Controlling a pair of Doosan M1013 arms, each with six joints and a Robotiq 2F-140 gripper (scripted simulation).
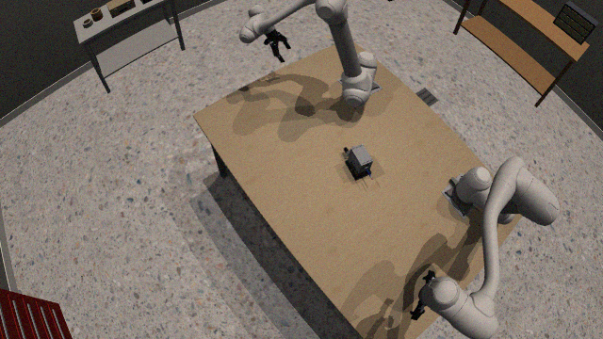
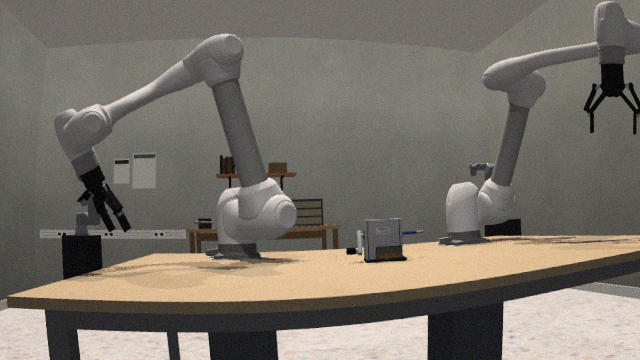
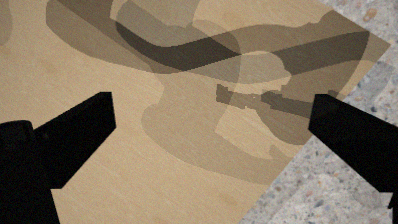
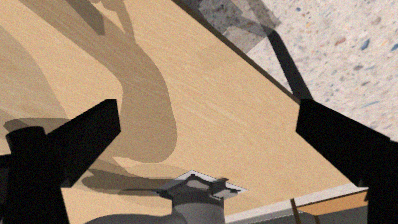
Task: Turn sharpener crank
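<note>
My left gripper is now 330 mm past the black knob, 830 mm to the left of it and 320 mm above it.
</note>
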